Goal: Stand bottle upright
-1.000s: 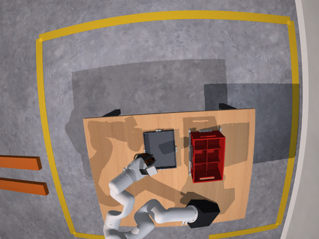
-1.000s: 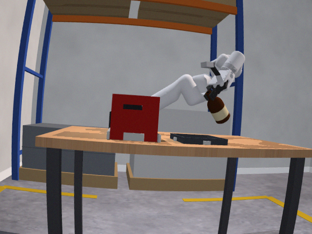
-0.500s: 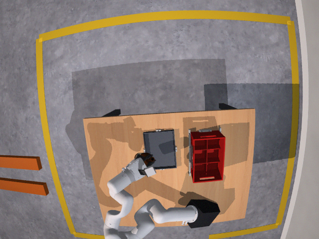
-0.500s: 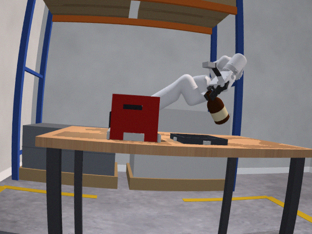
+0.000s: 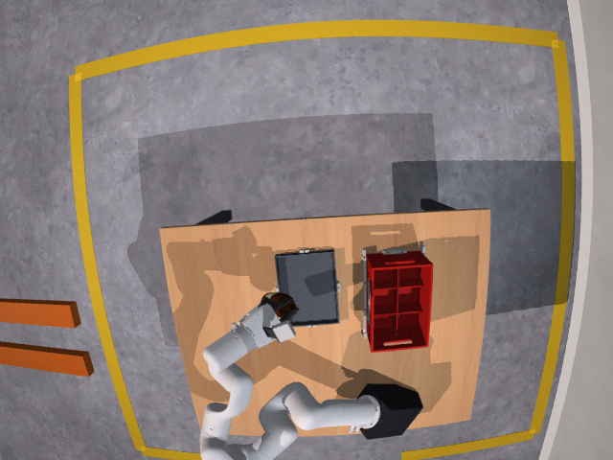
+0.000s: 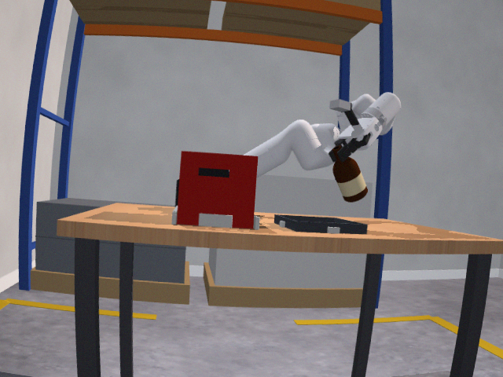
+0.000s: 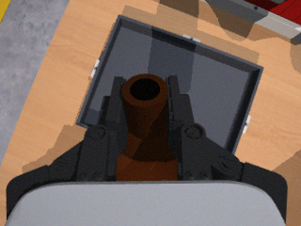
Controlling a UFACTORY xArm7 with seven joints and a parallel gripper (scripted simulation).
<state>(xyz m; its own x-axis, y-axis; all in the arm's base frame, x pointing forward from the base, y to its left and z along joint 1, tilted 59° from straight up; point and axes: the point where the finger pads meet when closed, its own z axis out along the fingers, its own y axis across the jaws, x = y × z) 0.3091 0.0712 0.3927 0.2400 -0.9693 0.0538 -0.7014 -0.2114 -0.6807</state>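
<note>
Right now my hand is 2 cm past the brown bottle, 2 cm to the right of it and 5 cm above it. From my hand the other things lie so: dark grey tray 5 cm to the right, 20 cm below; red crate 7 cm ahead, 32 cm to the right, 12 cm below.
</note>
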